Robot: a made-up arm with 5 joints. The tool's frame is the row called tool.
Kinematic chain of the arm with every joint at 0, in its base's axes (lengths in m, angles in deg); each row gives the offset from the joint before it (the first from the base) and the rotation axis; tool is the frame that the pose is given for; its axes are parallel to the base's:
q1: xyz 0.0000 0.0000 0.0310 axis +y
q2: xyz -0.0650 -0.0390 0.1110 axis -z
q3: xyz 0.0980 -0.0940 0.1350 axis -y
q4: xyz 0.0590 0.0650 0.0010 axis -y
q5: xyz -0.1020 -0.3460 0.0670 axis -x
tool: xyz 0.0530 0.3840 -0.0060
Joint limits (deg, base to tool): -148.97..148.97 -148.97..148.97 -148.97..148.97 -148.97..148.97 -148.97..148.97
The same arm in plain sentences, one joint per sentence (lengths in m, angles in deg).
The arm has five revolute joints in a row. What follows holds with every joint at zero, and every direction is one of the base frame's.
Joint 1 sits 0.031 m along +z from the base frame's origin and turns about +y, from -148.97 to 148.97 deg.
Joint 2 sits 0.065 m along -x and 0.039 m along -y and 0.111 m along +z from joint 1 and turns about -z, from -148.97 to 148.97 deg.
Joint 3 sits 0.098 m along +x and 0.094 m along -y and 0.135 m along +z from joint 2 and turns about -y, from -148.97 to 148.97 deg.
Joint 4 sits 0.059 m along +x and 0.065 m along +y and 0.001 m along +z from joint 3 and turns about -y, from -148.97 to 148.97 deg.
Joint 5 sits 0.102 m along -x and 0.346 m along -y and 0.067 m along +z from joint 4 and turns about -x, from -148.97 to 148.97 deg.
The tool frame, which is the frame that the pose is given for, sits 0.053 m along +x and 0.384 m along +y and 0.006 m along -z from joint 5; its axes are parallel to the base frame's.

